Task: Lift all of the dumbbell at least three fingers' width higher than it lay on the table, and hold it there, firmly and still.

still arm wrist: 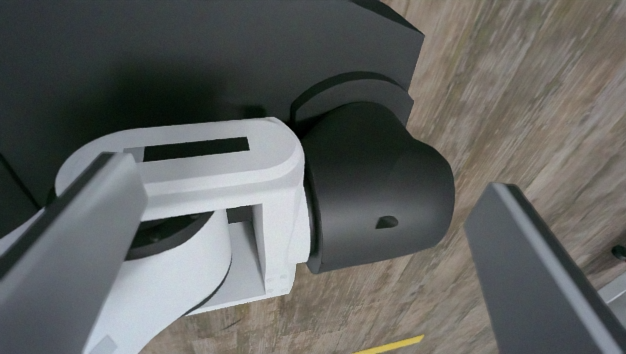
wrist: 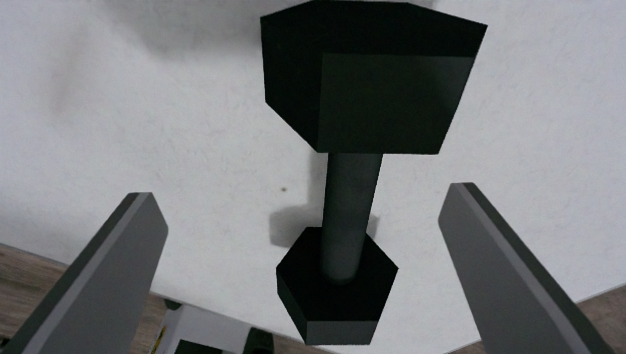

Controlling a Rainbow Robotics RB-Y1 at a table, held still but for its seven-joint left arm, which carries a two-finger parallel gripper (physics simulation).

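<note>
The black dumbbell (wrist: 347,200) is on the white table (wrist: 210,150) in the wrist view, with its handle running up and down the view. Its large-looking hexagonal head (wrist: 395,100) is at the top and the other head (wrist: 337,290) at the bottom. My gripper (wrist: 303,191) is open. One finger stands on each side of the handle, with a wide gap on both sides, and neither finger touches it. The dumbbell does not show in the still arm wrist view.
The table's near edge crosses the bottom of the wrist view, with a white and black object (wrist: 215,320) beyond it. In the still arm wrist view, the still arm's two fingers stand apart over a white and black robot part (still arm wrist: 380,190) and the wooden floor (still arm wrist: 525,100).
</note>
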